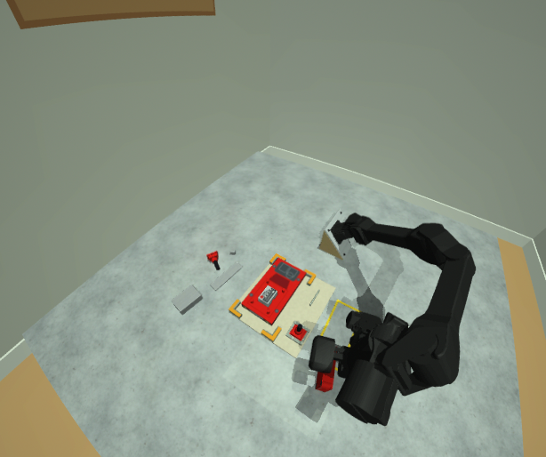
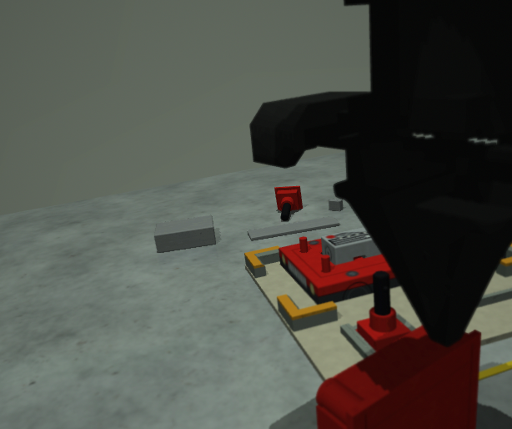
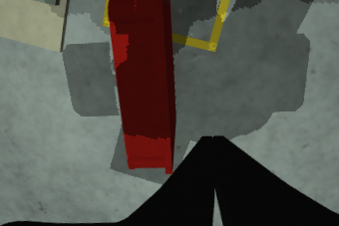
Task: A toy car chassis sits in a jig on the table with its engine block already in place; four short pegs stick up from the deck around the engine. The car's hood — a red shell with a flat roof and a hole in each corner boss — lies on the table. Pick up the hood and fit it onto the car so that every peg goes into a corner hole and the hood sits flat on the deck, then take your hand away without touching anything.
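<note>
Right now the red hood is 70 mm below my gripper tip and 30 mm to the right of it. From my gripper tip the other things lie so: small wheel: 220 mm behind, 120 mm to the left, 90 mm below; grey strip: 430 mm to the right, 100 mm below, 60 mm behind; engine block: 260 mm to the right, 80 mm below, 70 mm behind.
</note>
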